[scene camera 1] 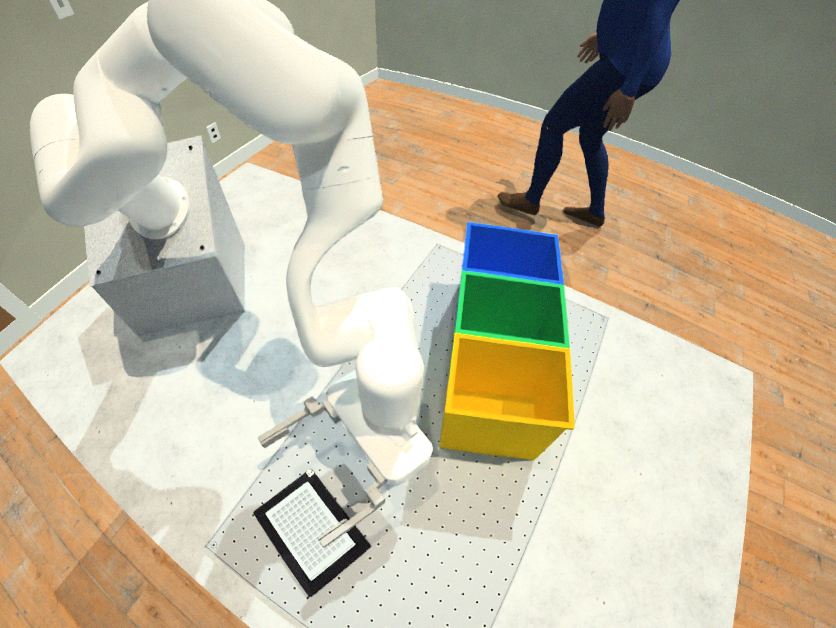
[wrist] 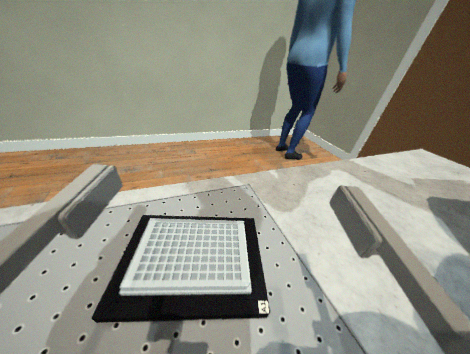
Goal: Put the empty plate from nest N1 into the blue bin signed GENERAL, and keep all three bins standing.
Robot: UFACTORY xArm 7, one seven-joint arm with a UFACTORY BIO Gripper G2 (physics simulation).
Path:
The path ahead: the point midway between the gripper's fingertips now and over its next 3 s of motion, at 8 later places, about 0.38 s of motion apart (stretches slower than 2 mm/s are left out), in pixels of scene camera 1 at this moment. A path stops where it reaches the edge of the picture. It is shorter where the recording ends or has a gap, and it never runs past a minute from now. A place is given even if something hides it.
My gripper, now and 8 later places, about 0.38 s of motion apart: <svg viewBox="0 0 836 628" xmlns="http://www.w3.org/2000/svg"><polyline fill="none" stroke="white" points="288,491 299,507 303,526 306,526 307,527 309,530 300,535 302,535 302,535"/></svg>

